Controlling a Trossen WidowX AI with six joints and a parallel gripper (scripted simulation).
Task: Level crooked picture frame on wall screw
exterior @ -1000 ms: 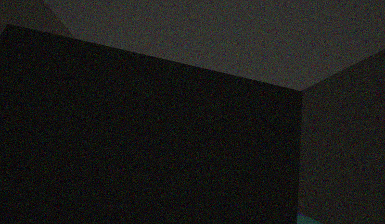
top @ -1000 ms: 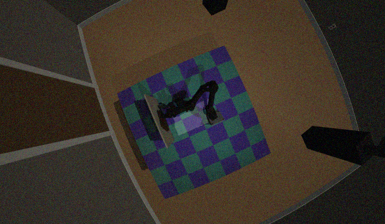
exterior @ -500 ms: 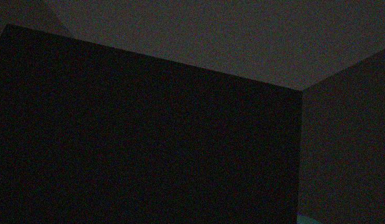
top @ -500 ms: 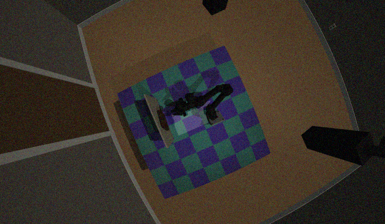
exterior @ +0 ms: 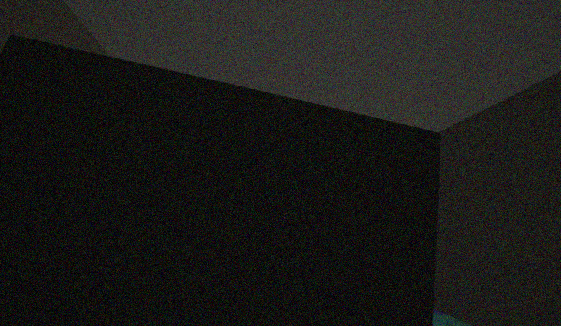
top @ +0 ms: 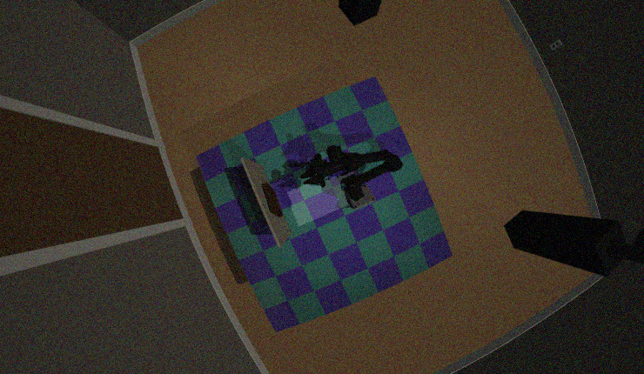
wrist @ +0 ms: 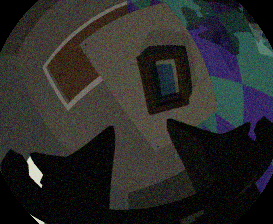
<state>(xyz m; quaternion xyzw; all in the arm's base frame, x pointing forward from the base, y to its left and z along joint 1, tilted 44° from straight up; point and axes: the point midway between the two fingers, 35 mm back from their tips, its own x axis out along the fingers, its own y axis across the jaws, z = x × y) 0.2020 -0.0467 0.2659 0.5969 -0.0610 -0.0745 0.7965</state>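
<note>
The dark picture frame lies 200 mm ahead of my gripper tip and 90 mm below it. Also, from my gripper tip: pale wall panel: 210 mm ahead, 100 mm below, 10 mm to the right.
</note>
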